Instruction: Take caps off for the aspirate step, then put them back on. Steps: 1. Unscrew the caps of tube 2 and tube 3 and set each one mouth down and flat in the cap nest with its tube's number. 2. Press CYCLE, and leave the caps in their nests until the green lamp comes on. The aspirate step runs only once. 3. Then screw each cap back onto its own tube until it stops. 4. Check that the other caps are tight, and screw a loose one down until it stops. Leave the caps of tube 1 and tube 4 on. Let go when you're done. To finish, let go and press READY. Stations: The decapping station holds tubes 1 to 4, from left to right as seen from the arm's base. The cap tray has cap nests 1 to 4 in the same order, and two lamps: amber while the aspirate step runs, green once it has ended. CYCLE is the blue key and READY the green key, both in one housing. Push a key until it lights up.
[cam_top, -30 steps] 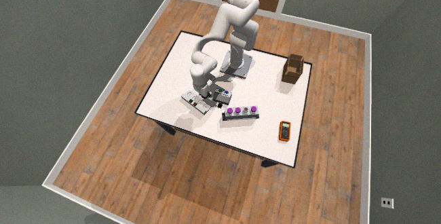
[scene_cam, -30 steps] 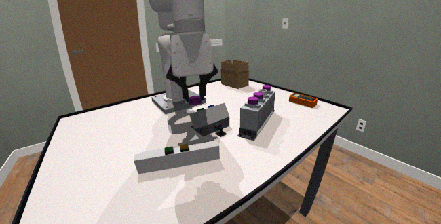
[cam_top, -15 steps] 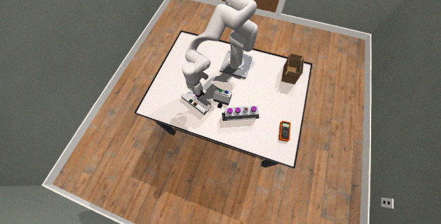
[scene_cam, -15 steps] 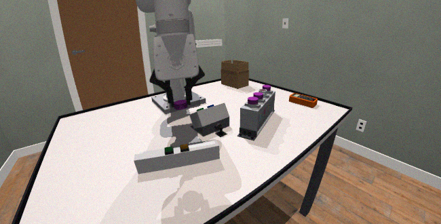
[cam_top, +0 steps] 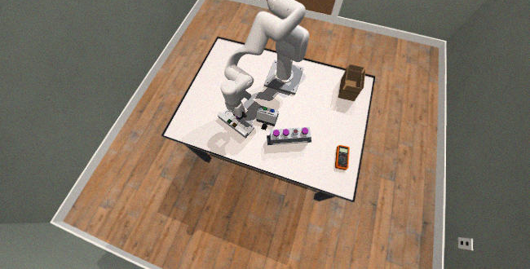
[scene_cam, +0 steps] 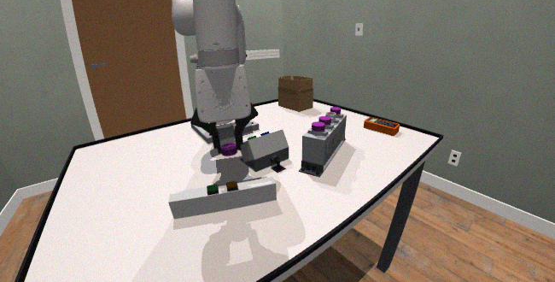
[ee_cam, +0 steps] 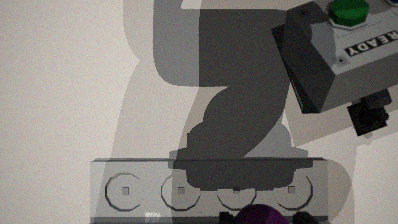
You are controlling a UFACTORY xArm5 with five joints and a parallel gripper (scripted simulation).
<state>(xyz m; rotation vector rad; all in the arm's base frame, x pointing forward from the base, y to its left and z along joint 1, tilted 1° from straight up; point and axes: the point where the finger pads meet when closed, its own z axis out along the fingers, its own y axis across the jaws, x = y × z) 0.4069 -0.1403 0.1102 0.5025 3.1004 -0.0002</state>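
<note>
Now: the grey decapping station 310 mm to the left of my hand and 130 mm below it. The rest, counted from my hand: key housing (90 mm behind, 140 mm to the left, 80 mm below); purple cap (20 mm below); green key (110 mm behind, 120 mm to the left, 70 mm below).
</note>
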